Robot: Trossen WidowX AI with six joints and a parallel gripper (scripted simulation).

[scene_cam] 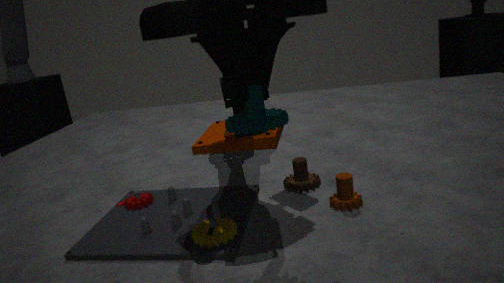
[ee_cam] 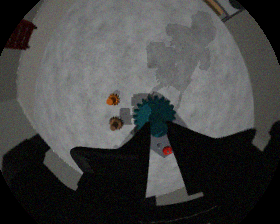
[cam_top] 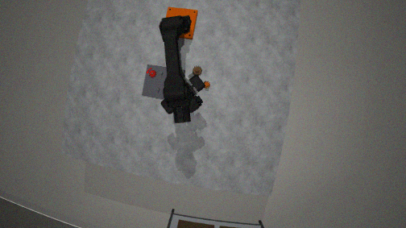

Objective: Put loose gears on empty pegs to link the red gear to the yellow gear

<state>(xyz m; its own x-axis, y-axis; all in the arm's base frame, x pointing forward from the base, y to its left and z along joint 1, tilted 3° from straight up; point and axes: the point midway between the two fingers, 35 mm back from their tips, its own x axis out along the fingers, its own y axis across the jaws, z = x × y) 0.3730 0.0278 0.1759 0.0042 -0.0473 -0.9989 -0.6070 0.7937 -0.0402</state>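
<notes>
The red gear is 19 cm to the right of my gripper tip, 15 cm below it and 12 cm behind it. From my gripper tip the other things lie so: yellow striped gear 15 cm below, 7 cm to the right, 1 cm behind; then teal gear 1 cm below; then orange gear 15 cm below, 10 cm to the left, 6 cm behind.
</notes>
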